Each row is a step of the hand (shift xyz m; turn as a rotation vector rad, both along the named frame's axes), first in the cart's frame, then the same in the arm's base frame.
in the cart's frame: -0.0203 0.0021 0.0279 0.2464 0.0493 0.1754
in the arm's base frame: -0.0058 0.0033 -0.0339 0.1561 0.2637 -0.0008
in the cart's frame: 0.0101 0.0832 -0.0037 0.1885 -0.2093 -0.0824
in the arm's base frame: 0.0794 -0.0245 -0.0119 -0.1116 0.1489 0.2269
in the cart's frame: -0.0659 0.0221 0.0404 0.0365 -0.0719 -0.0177
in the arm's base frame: -0.0067 -0.0268 -0.0755 -0.0500 0.0387 0.0531
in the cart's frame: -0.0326 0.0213 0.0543 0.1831 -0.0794 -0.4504
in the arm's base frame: 0.0073 0.0051 -0.0662 -0.0099 -0.1361 0.4733
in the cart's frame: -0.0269 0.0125 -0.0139 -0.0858 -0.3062 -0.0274
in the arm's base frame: -0.0007 -0.0317 -0.0084 -0.3143 0.0305 0.0465
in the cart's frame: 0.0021 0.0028 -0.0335 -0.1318 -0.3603 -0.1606
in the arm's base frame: 0.0022 -0.0210 0.0262 -0.3876 -0.0675 0.1348
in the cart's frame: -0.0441 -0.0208 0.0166 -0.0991 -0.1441 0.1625
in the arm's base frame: -0.0370 -0.0122 -0.0337 -0.1666 0.0868 -0.1473
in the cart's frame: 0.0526 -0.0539 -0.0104 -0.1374 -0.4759 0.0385
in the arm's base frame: -0.0266 0.0481 0.0526 -0.4873 0.0967 0.0077
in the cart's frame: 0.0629 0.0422 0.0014 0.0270 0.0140 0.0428
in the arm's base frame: 0.0650 0.0292 0.0257 0.0257 0.0410 -0.0203
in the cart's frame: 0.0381 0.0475 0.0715 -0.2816 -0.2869 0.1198
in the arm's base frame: 0.0618 0.0553 -0.0441 -0.3751 -0.0156 -0.1871
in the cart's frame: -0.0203 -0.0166 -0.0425 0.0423 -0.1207 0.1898
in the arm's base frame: -0.0252 -0.0353 0.0247 -0.0841 0.1927 -0.0903
